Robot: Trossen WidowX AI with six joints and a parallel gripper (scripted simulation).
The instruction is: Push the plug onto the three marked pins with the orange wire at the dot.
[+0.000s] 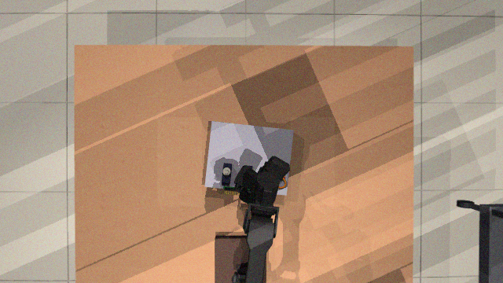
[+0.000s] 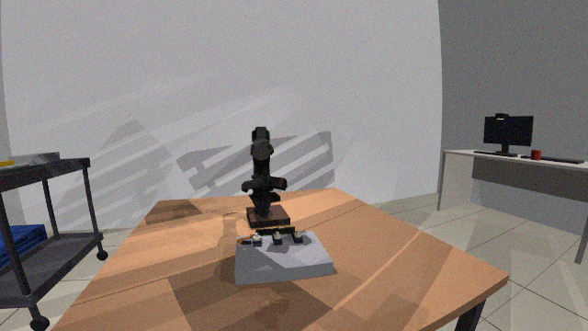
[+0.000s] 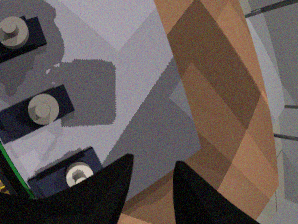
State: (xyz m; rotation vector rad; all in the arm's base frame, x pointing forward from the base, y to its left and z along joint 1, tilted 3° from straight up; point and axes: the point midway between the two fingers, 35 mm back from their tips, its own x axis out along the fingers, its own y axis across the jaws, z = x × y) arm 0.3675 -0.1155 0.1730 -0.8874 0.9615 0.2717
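Now: gripper tip 9 cm to the right of the red dot, 9 cm past it and 9 cm above it. Round my gripper tip: grey printed holder 14 cm below, 6 cm ahead, 3 cm to the left; then pale marked band 10 cm to the left, 9 cm below, 9 cm behind.
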